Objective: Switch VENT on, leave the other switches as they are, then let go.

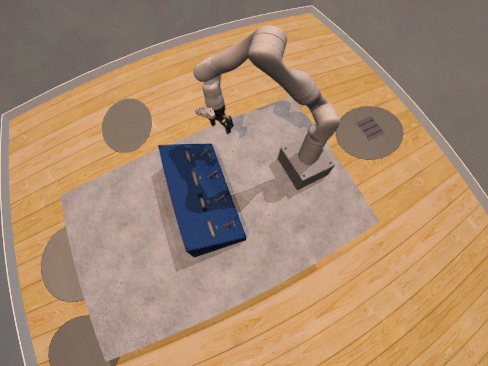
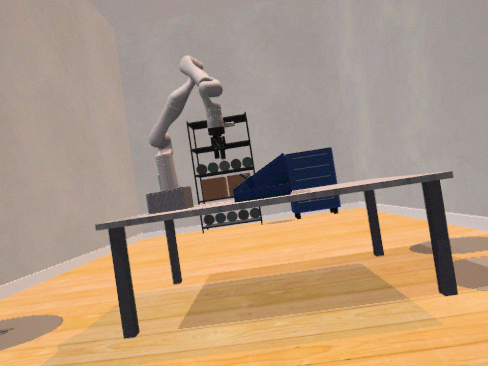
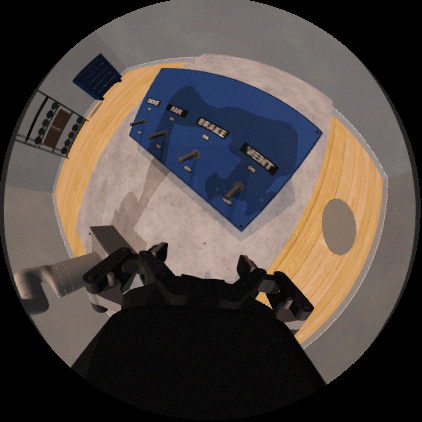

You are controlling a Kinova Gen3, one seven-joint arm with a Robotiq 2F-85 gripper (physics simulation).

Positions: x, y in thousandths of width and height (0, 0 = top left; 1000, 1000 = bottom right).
Labels:
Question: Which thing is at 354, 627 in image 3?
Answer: My gripper.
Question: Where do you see a blue sloped switch panel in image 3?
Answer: At 570, 319

